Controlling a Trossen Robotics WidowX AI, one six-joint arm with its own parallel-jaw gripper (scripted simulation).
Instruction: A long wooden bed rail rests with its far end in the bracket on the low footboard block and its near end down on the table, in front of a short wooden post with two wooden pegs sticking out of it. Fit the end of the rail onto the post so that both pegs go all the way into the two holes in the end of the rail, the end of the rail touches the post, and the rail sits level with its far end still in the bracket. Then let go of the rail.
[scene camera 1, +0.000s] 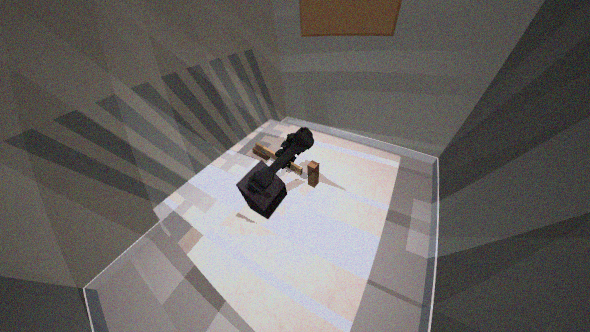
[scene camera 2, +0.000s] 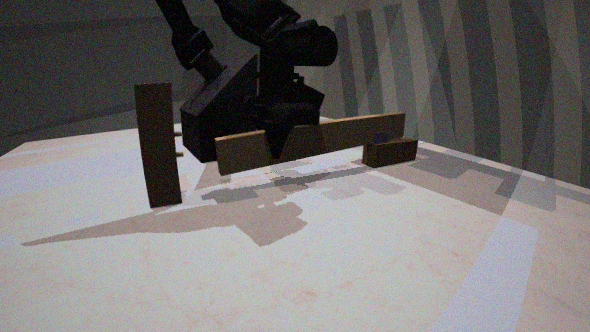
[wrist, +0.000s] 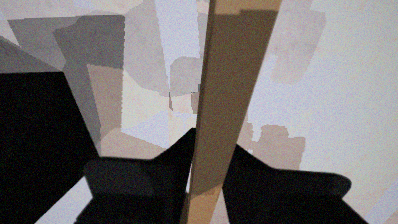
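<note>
Gripper (scene camera 2: 273, 156), also (wrist: 204, 132). Long wooden rail (scene camera 2: 241, 152) and (wrist: 235, 45). Short upright post (scene camera 2: 154, 111).
</note>
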